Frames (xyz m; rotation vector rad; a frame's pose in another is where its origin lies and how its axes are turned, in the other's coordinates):
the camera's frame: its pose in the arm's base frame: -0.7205 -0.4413 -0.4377 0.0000 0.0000 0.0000
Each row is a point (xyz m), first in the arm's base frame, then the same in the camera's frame.
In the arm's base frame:
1: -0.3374 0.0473 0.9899
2: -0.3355 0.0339 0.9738
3: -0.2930 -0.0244 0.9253
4: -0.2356 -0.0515 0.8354
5: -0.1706 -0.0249 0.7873
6: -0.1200 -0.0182 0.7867
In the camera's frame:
1: 0.3831 0.4886 1.4276
2: 0.3850 0.4752 1.4115
3: 0.4275 0.4169 1.3630
4: 0.4849 0.3898 1.2731
5: 0.5499 0.4164 1.2250
6: 0.6005 0.4231 1.2244

